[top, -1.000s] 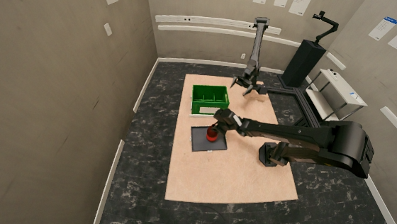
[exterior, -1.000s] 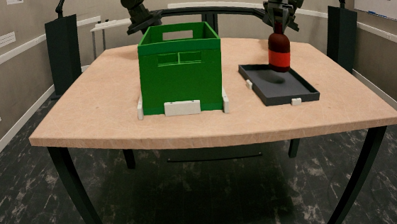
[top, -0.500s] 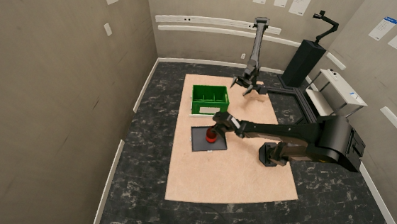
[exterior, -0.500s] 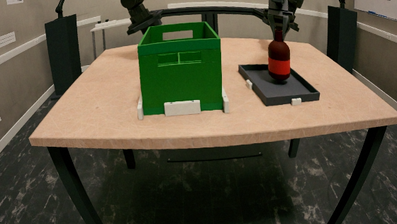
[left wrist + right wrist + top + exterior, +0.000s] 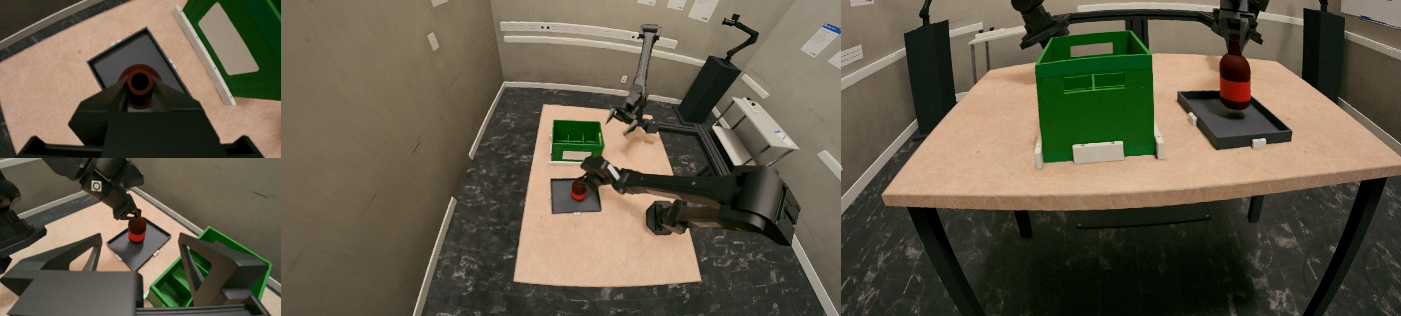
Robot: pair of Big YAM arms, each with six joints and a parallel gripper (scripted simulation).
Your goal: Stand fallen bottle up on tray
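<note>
Right now the red bottle is 50 mm below my left hand. From my left hand the other things lie so: green crate 290 mm to the right, 80 mm below; then dark grey tray 150 mm below.
</note>
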